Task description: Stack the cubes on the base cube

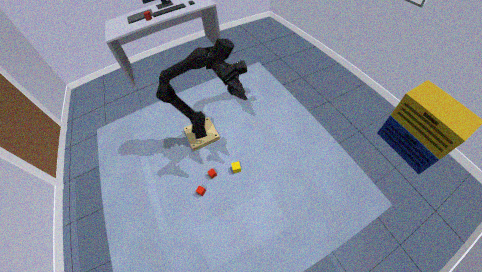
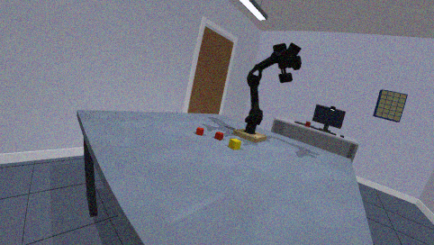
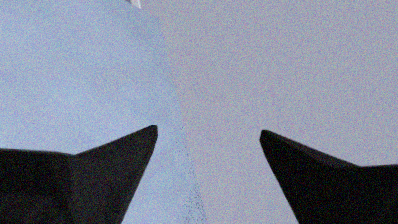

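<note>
Right now the yellow cube is 7 cm ahead of my gripper tip, 10 cm to the right of it and 40 cm below it. From my gripper tip the other things lie so: red cube (6 cm ahead, 22 cm to the right, 40 cm below).
</note>
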